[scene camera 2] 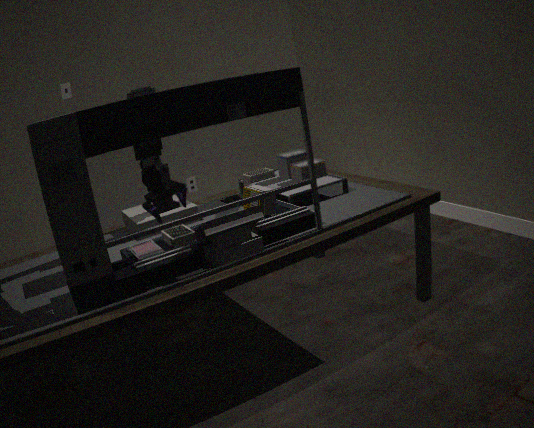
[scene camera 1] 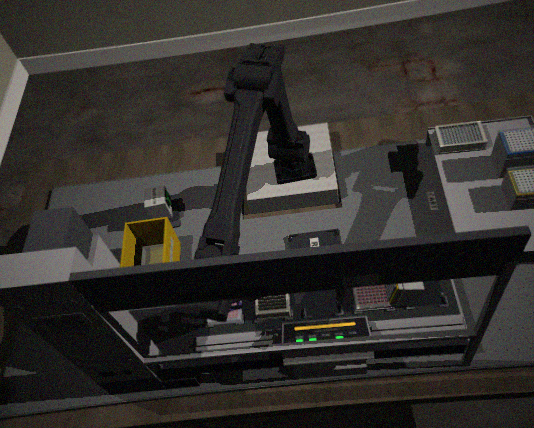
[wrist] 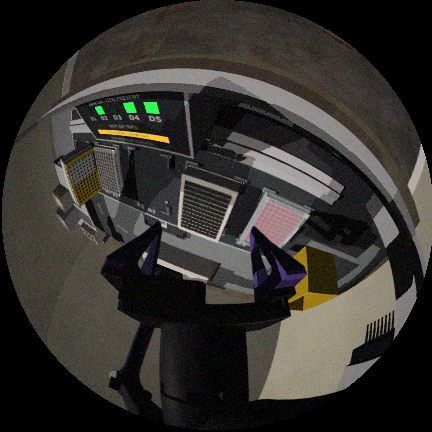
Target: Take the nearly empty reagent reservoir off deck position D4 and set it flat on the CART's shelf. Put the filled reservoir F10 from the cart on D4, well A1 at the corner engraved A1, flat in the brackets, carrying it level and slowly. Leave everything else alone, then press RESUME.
Labels:
The same spot on a dark gantry beam: (scene camera 1: 501,245) is (scene camera 2: 291,76).

